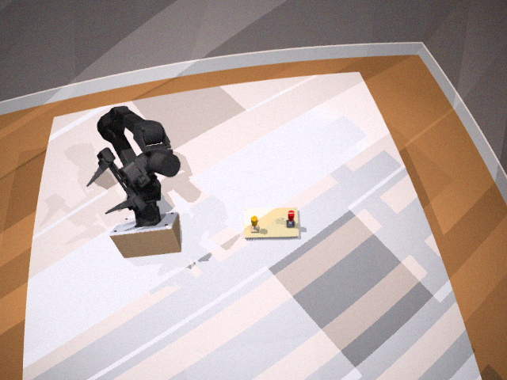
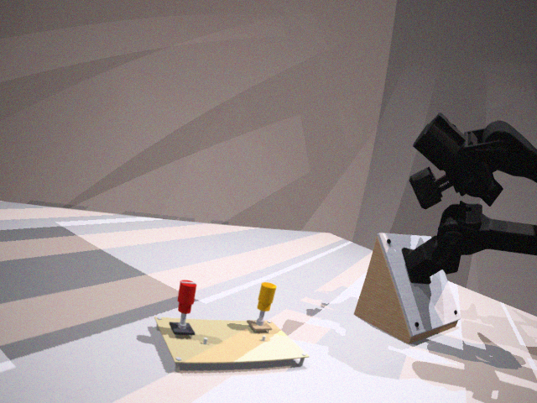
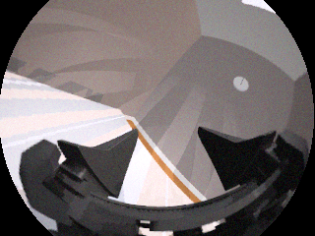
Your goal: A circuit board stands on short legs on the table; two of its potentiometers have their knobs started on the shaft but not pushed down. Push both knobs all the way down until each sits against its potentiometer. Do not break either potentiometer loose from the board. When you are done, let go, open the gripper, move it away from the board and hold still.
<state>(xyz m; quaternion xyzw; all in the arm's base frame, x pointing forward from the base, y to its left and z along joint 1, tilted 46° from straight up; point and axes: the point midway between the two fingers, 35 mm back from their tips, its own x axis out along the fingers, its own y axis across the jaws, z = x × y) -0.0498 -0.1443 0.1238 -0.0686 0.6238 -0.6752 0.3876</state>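
Right now the yellow knob is 390 mm ahead of my gripper tip, 230 mm below it and 50 mm to the left of it. The rest, counted from my gripper tip: red knob (500 mm ahead, 220 mm below, 60 mm to the left).
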